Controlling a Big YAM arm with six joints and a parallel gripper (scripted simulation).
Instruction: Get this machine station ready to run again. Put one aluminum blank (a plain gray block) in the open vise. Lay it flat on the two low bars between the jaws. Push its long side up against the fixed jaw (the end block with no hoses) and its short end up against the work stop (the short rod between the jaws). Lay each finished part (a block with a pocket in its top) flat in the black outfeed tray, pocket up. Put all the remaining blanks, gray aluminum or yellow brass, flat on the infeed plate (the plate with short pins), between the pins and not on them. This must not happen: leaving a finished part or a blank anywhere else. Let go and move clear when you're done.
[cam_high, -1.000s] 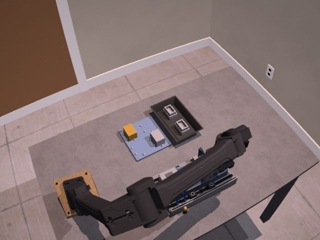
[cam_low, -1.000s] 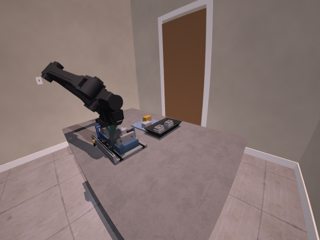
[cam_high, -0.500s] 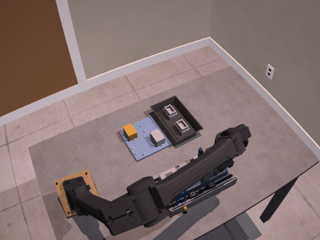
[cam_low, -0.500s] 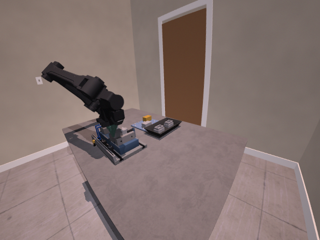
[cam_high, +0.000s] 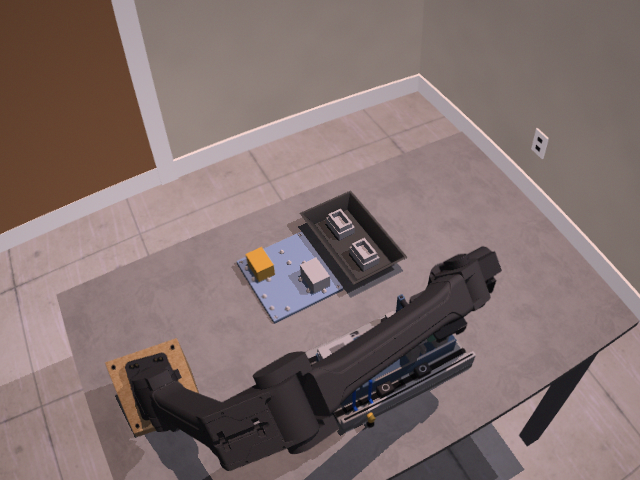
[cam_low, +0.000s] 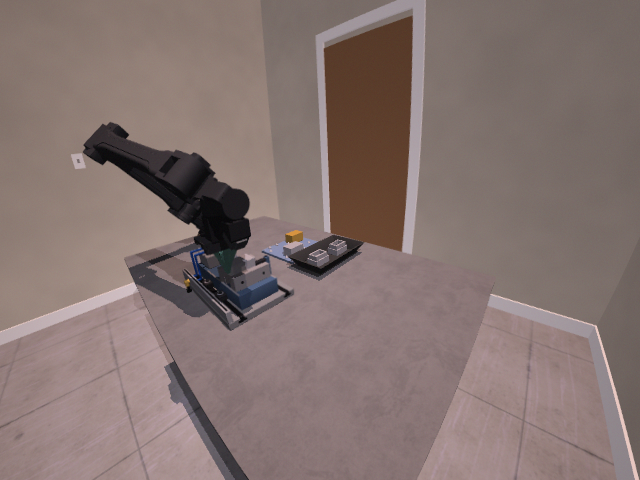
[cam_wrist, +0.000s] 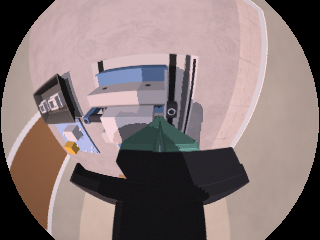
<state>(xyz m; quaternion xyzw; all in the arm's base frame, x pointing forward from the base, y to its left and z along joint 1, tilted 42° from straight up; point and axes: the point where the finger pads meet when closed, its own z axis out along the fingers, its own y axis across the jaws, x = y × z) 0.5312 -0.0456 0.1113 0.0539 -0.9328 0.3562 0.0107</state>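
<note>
Now: hand 70 mm above the gray rail, 60 mm to the left of it and 60 mm past it. The rest, counted from my hand: yellow brass blank: 350 mm to the left, 240 mm behind, 80 mm below; blue vise: 80 mm behind, 60 mm below, 40 mm to the left.
</note>
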